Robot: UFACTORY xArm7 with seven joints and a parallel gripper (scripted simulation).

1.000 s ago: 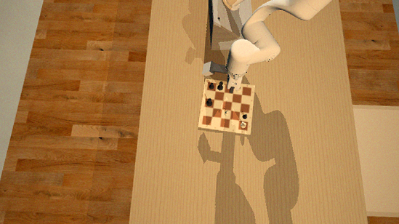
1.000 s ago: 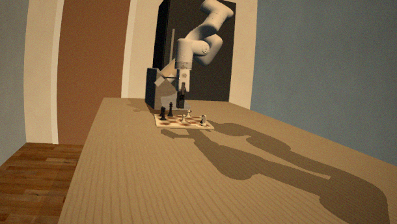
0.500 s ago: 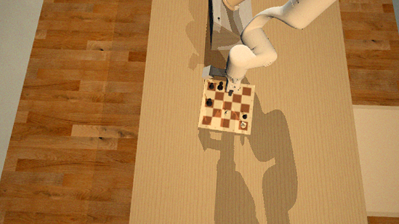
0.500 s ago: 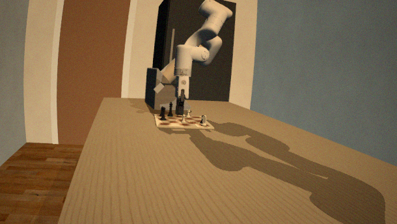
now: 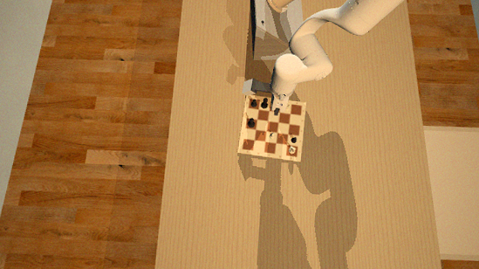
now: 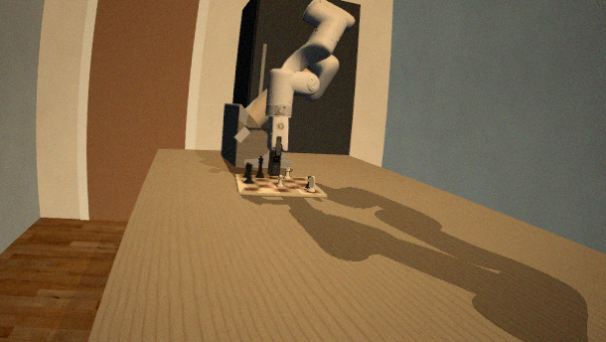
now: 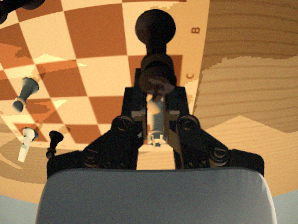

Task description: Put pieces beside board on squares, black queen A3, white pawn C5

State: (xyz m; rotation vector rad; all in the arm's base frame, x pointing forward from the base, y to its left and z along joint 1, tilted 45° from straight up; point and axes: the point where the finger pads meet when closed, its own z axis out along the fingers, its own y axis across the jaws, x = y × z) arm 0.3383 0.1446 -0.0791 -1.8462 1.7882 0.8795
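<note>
Right now the chessboard is 8 cm ahead of my hand and 3 cm below it. Round my hand: black pawn 12 cm ahead, 8 cm to the left, 2 cm below.
</note>
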